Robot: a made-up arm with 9 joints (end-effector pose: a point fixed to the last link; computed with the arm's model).
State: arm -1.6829 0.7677 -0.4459 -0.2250 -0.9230 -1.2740 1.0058 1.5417 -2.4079
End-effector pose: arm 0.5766 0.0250 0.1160 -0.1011 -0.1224 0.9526 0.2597
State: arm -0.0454 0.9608 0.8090 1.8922 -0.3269 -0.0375 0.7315 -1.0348 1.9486
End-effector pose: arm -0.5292 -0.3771 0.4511 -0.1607 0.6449 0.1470 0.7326
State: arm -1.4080 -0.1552 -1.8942 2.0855 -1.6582 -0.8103 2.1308 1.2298 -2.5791
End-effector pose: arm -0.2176 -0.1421 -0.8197 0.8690 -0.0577 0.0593 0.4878
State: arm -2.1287 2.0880 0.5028 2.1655 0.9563 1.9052 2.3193 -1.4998 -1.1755
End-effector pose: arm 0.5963 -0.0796 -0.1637 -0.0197 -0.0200 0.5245 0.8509
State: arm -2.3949 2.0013 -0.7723 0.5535 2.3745 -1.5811 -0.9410 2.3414 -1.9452
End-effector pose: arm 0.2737 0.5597 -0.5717 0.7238 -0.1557 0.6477 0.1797
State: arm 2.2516 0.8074 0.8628 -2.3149 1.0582 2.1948 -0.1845 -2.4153 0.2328
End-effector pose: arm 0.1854 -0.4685 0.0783 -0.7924 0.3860 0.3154 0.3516
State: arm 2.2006 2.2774 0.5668 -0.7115 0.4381 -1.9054 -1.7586 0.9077 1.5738
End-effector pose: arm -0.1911 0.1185 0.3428 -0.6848 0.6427 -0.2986 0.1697
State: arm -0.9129 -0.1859 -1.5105 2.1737 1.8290 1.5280 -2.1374 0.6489 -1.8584
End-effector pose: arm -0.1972 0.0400 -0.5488 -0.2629 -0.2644 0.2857 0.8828
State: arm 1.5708 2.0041 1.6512 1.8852 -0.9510 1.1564 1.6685 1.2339 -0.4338
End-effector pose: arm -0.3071 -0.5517 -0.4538 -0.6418 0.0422 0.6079 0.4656
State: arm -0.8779 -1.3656 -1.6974 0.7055 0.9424 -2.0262 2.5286 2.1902 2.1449
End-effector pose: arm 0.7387 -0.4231 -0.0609 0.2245 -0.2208 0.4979 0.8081
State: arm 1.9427 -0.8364 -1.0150 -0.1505 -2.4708 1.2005 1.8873 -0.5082 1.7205
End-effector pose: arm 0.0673 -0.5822 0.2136 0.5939 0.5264 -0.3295 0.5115
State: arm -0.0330 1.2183 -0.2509 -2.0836 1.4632 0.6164 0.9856 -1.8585 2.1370
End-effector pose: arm 0.0116 -0.2149 0.2391 0.1005 0.1599 0.0028 0.9820
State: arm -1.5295 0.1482 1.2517 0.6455 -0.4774 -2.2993 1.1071 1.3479 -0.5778
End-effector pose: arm 0.6114 -0.2460 0.8886 -0.2447 0.8856 -0.1796 0.3515
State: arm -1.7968 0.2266 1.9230 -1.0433 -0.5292 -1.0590 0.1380 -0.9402 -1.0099
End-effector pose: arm 0.2199 -0.1180 -0.3647 -0.7192 0.4838 -0.3562 0.3491
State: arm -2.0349 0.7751 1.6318 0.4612 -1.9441 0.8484 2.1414 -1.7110 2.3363
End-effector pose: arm 0.2343 0.2797 0.3960 -0.7099 -0.1066 0.4919 0.4926
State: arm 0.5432 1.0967 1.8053 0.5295 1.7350 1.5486 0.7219 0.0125 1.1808
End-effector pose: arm -0.2496 0.3800 -0.0836 -0.4119 -0.7172 -0.2194 0.5174
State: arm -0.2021 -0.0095 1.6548 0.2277 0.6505 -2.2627 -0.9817 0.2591 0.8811
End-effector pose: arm -0.0031 -0.2519 0.6370 -0.6780 -0.6295 0.3029 0.2288
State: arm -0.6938 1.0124 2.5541 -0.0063 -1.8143 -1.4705 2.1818 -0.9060 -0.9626
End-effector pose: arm 0.0209 0.8405 0.1874 -0.0417 -0.2756 -0.5512 0.7864
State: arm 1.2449 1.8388 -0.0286 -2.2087 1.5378 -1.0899 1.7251 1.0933 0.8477
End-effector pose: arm 0.0315 -0.3897 0.1411 0.3300 -0.7997 0.0274 0.5009
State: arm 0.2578 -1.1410 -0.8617 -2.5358 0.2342 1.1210 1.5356 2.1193 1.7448
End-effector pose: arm -0.0084 0.2414 0.0920 0.1819 -0.8496 0.1967 0.4543
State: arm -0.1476 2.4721 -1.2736 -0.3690 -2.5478 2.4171 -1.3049 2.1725 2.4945
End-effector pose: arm 0.4278 0.3080 -0.1230 -0.6079 0.5263 0.0020 0.5946
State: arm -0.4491 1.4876 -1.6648 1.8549 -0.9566 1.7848 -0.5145 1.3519 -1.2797
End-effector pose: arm 0.5341 -0.1365 -0.4771 -0.5956 -0.4025 -0.3138 0.6202
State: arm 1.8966 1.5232 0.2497 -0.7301 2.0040 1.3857 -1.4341 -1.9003 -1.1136
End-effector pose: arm -0.1917 0.1953 -0.2063 0.3912 -0.2305 0.8811 0.1322
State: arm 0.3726 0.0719 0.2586 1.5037 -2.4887 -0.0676 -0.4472 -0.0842 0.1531
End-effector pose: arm 0.0054 -1.1681 -0.0211 0.5642 0.3884 -0.7153 0.1383
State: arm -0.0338 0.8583 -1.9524 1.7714 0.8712 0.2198 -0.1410 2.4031 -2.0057
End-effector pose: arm 0.7317 0.0046 0.0200 -0.3925 0.0970 0.1487 0.9025
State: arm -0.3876 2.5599 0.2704 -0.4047 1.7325 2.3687 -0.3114 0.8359 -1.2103
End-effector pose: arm -0.4810 0.0689 0.1163 0.0585 -0.1955 0.3903 0.8978
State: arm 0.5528 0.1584 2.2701 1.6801 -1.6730 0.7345 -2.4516 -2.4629 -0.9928
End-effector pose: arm -0.5763 0.4180 -0.3837 0.9174 0.0711 0.3512 0.1730
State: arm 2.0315 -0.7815 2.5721 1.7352 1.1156 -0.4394 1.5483 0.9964 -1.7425
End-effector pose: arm 0.0866 0.5208 -0.3276 0.2474 0.1175 0.9611 0.0355
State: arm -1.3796 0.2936 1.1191 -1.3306 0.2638 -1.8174 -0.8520 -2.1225 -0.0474
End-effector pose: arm 0.1706 -0.0721 -0.3141 0.0250 0.6761 -0.4607 0.5744
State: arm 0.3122 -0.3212 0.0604 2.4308 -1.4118 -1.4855 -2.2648 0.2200 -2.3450
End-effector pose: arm 0.3487 -0.1288 -0.9063 -0.2407 0.8801 -0.0616 0.4045
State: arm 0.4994 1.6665 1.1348 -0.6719 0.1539 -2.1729 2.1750 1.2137 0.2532
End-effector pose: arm -0.1330 0.5491 0.1723 -0.6041 0.5759 -0.5422 0.0965
